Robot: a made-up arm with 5 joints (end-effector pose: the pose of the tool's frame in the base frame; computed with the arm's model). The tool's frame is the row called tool. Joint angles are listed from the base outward.
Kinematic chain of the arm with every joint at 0, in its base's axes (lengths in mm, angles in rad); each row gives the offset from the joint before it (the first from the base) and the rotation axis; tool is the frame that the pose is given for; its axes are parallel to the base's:
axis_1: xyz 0 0 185 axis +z
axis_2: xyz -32 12 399 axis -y
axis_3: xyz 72 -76 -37 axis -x
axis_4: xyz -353 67 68 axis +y
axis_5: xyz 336 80 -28 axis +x
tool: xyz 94 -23 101
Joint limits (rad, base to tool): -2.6..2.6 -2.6..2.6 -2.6..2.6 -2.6..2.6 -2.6..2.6
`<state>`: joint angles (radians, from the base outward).
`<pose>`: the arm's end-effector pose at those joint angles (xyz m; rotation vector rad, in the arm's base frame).
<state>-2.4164 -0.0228 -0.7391 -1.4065 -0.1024</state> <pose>0.0276 0.4313 1.0168 -1.4379 -1.3326 -2.4297</pose>
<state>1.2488 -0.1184 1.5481 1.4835 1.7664</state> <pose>0.2949 -0.4724 0.5240 0.0831 0.0231 -0.2391</pose>
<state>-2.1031 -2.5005 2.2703 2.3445 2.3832</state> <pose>-0.4635 -0.3034 0.9879 -0.4753 1.8036 -2.1239</pose>
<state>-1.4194 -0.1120 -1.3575 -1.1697 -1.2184</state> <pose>-0.4940 0.0640 0.8898 -0.1295 -0.2662 -2.5370</pose>
